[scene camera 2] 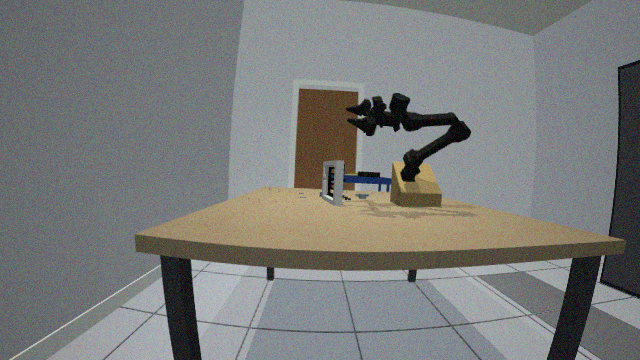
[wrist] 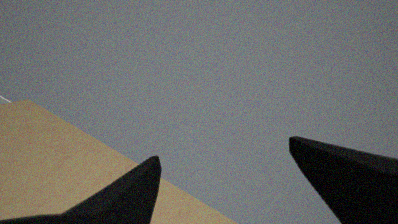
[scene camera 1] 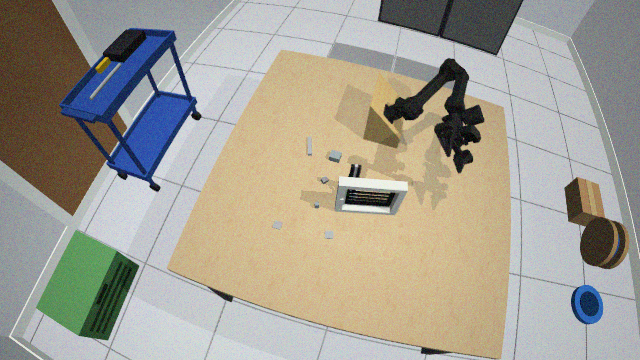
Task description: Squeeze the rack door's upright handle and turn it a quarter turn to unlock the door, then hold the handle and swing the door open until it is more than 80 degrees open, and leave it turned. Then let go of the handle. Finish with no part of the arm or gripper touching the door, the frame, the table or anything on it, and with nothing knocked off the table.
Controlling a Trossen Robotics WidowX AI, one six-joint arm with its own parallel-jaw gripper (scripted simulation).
Labels:
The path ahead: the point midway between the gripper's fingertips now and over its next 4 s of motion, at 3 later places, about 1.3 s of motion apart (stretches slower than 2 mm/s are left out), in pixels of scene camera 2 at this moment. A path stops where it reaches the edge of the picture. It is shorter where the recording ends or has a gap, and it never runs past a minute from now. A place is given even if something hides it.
My gripper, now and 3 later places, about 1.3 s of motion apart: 346,114; 330,141; 340,158; 342,167

